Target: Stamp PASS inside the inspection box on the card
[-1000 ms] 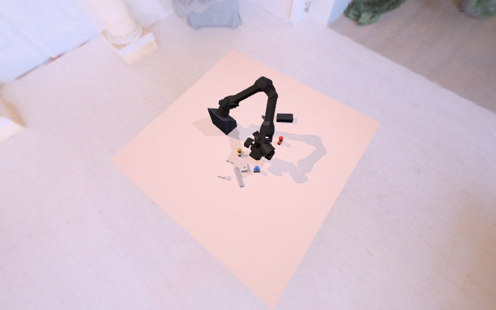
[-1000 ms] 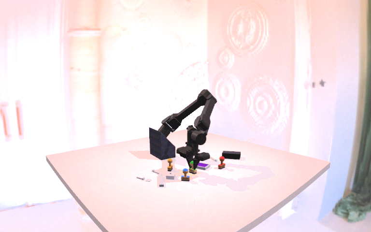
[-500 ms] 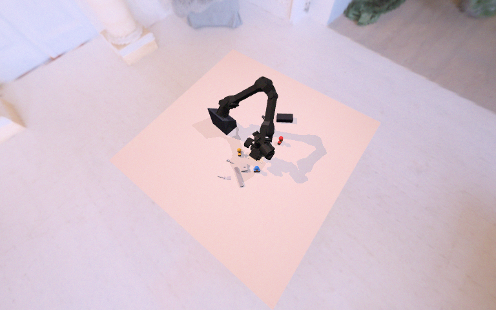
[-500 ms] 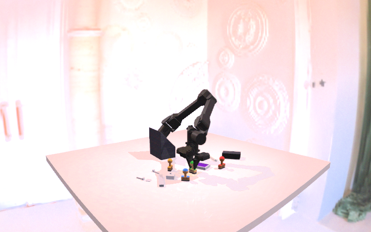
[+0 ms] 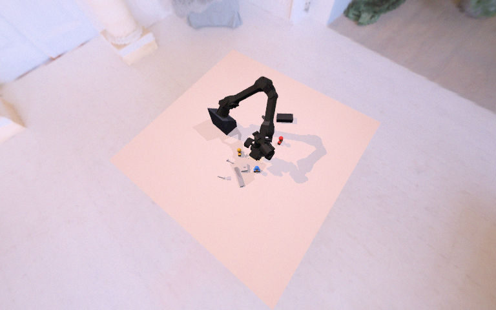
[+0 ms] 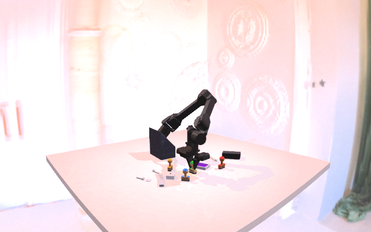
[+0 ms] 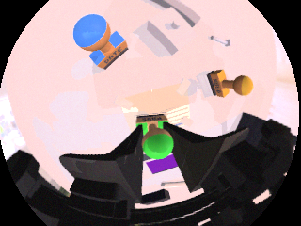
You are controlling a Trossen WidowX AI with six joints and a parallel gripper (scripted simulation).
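Now: the green-knobbed stamp right at my gripper tip. Round my gripper tip: card: 10 mm behind, 10 mm to the right, 30 mm below; blue-knobbed stamp: 40 mm ahead, 100 mm to the right; purple ink pad: 30 mm behind, 90 mm to the left, 20 mm below.
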